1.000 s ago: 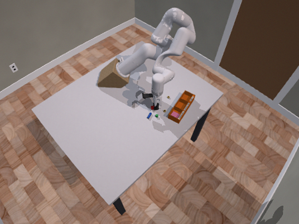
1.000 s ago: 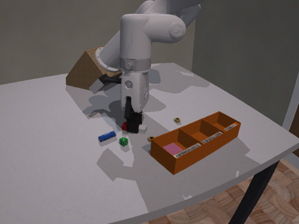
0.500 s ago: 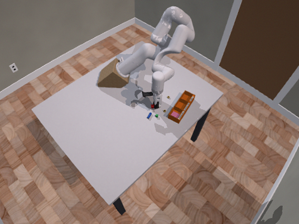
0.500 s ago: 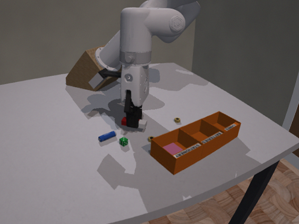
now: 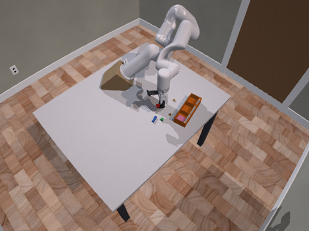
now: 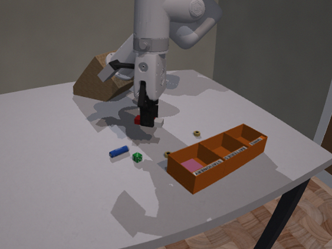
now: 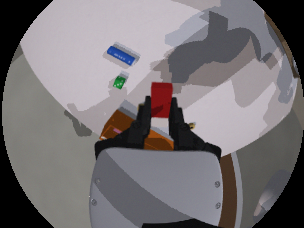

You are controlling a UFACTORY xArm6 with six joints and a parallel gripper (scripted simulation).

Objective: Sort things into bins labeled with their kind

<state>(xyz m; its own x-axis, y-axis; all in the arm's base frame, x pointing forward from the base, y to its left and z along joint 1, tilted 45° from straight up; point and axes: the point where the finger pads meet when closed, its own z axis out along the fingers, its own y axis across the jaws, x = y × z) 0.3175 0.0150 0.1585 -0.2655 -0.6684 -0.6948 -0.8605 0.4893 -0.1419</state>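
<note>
Now: hand 12 cm short of the pink eraser, 9 cm to the right of it and 7 cm above it. Also, from my hand: red-and-white eraser: 2 cm below, 1 cm to the left; green die: 7 cm below, 7 cm ahead, 3 cm to the right; blue battery: 7 cm to the right, 7 cm below, 4 cm ahead.
</note>
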